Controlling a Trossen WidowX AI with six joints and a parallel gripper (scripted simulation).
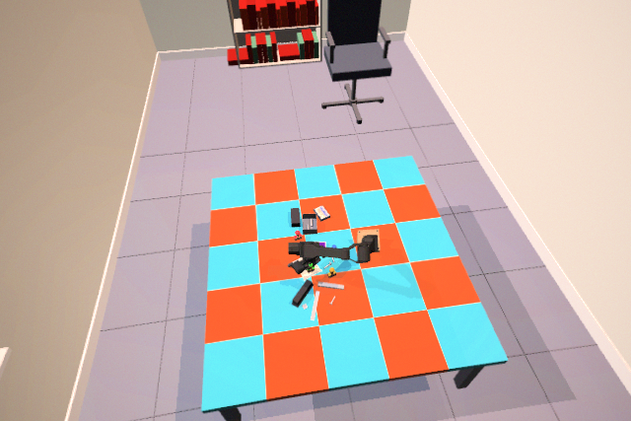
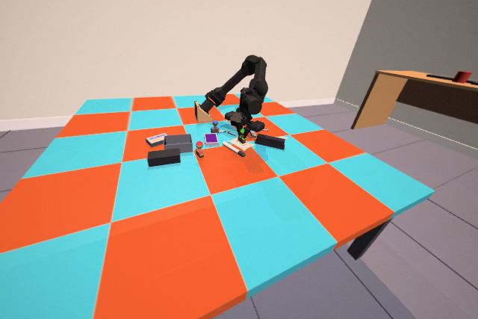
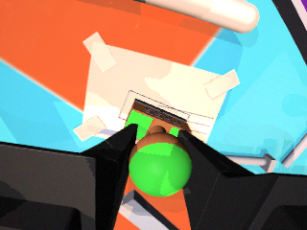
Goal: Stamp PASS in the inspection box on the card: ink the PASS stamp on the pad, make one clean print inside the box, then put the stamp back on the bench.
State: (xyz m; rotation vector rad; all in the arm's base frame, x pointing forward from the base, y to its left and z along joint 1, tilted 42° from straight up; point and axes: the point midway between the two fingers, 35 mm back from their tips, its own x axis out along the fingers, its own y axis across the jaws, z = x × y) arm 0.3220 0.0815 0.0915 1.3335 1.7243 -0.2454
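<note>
The card is 30 mm below my gripper tip and 10 mm ahead of it. From my gripper tip the other things lie so: white marker (70 mm ahead, 50 mm to the right, 20 mm below); then green stamp (right at my gripper tip); then yellow stamp (110 mm behind, 30 mm to the left, 10 mm below).
</note>
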